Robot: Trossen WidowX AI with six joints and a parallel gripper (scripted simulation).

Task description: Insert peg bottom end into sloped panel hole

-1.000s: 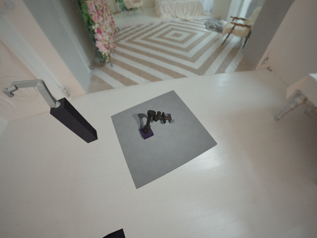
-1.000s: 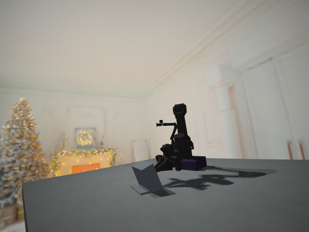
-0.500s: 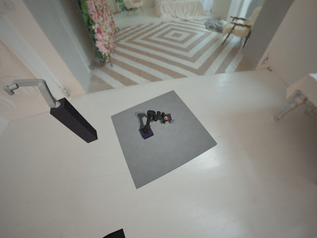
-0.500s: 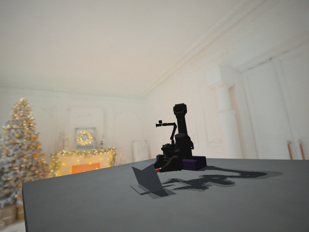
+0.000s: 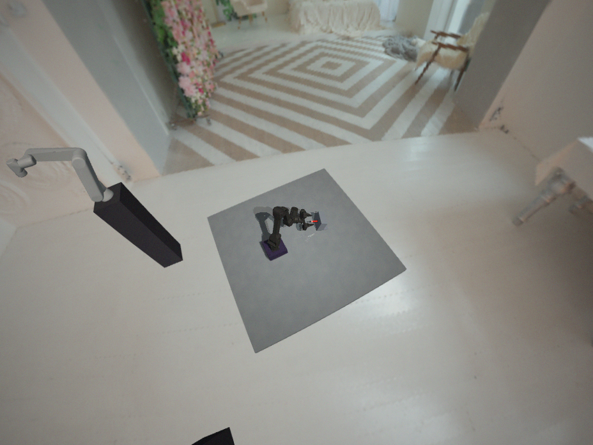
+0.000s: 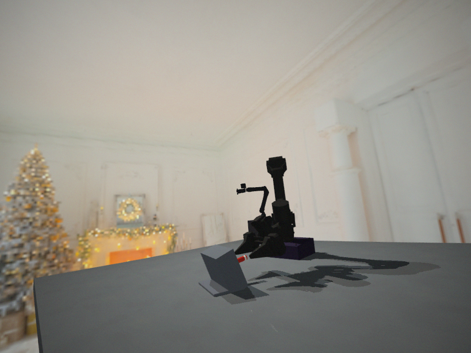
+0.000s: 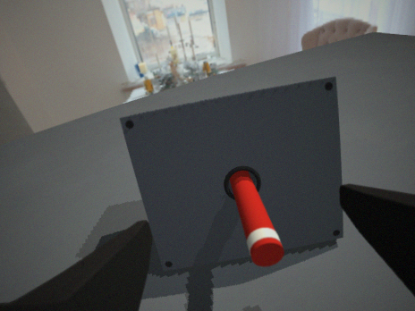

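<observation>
The round red peg is 1 cm to the right of my gripper tip and 1 cm below it. Round my gripper tip: grey sloped panel 6 cm ahead, 2 cm to the right, 3 cm below.
</observation>
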